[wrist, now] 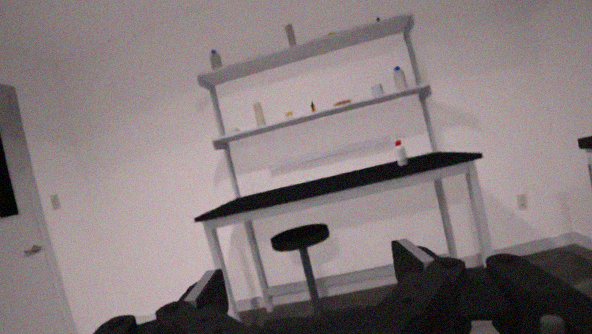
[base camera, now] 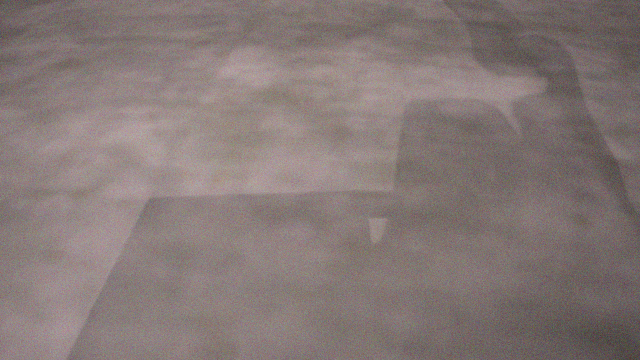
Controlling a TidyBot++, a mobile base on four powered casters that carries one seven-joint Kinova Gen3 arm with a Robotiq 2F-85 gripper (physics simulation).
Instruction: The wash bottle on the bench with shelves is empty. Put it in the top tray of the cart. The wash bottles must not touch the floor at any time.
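Note:
In the wrist view a white wash bottle with a red cap stands upright on the black top of the bench with shelves, toward its right end. My gripper is open, its two fingers far apart at the bottom of the wrist view. It is well away from the bottle, with the bench across the room. The cart does not show in either view.
A black round stool stands in front of the bench. Blue-capped bottles and small items stand on the shelves. A door is at the left. A dark top's edge shows at the far right. Shadows fall on the floor.

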